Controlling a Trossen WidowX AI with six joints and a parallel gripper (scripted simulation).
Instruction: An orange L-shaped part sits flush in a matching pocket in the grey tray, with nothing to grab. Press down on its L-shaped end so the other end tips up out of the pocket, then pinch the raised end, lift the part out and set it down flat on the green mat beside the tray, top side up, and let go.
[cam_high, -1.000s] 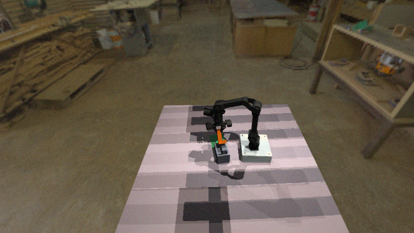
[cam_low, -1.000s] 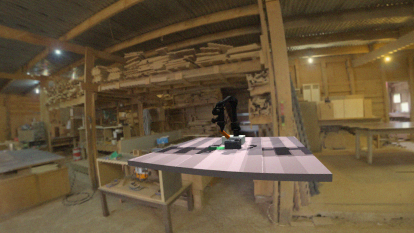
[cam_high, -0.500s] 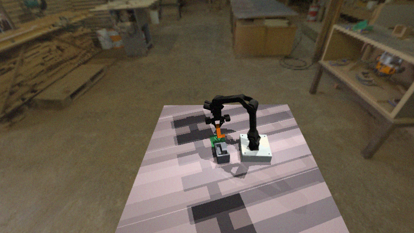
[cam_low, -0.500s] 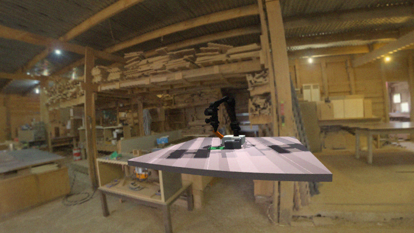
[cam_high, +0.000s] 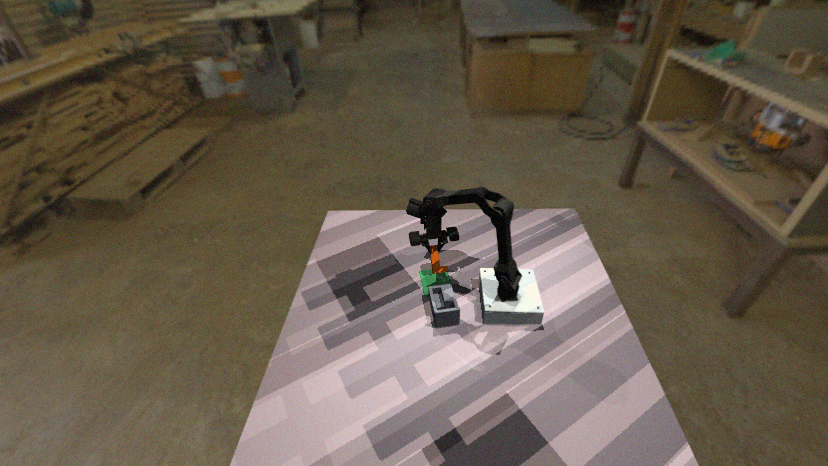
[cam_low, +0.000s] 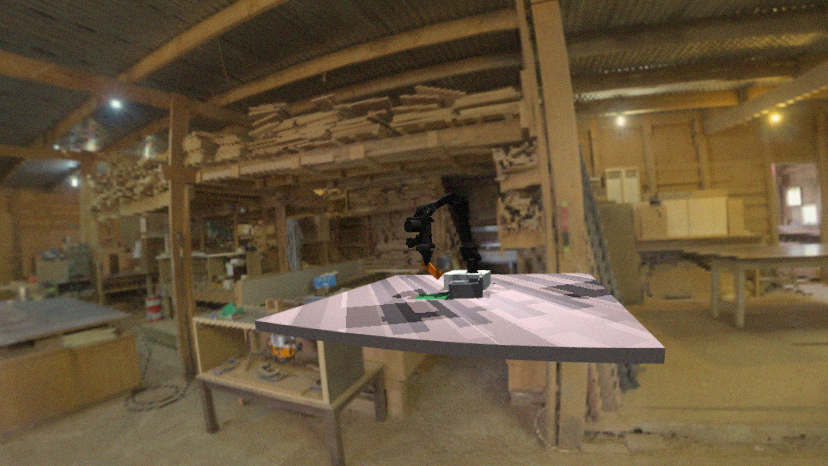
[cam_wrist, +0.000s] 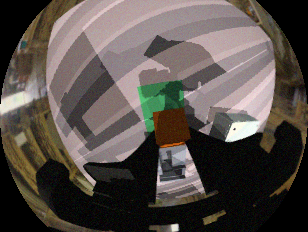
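The green mat is 2 cm to the left of my gripper tip and 16 cm below it. Also, from my gripper tip: orange L-shaped part: 2 cm behind, 3 cm to the left, 3 cm below.
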